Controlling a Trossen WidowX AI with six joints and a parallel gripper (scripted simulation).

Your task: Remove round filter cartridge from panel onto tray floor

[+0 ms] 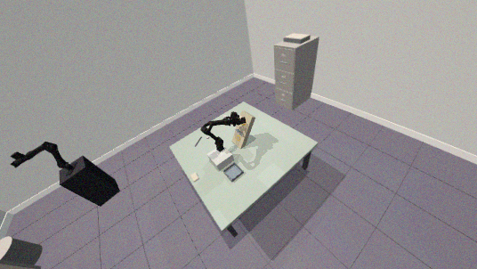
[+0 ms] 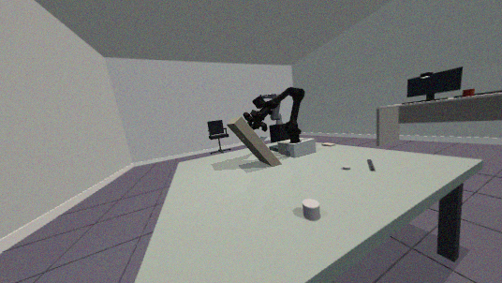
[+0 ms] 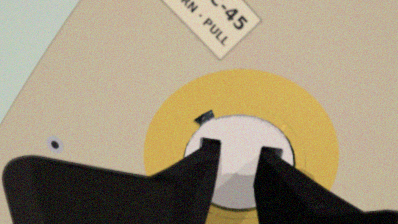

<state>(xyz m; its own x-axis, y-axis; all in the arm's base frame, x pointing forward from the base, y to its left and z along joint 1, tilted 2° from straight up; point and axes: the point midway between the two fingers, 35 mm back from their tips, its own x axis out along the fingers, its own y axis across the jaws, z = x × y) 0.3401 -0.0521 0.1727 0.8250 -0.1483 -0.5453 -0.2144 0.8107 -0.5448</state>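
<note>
Now: the round grey filter cartridge 10 mm ahead of my gripper tip and 10 mm below it. The rest, counted from my gripper tip: small tan piece 760 mm behind, 90 mm to the left, 240 mm below; grey square tray 470 mm behind, 210 mm to the right, 230 mm below; tan service panel 40 mm behind, 10 mm to the left, 80 mm below.
</note>
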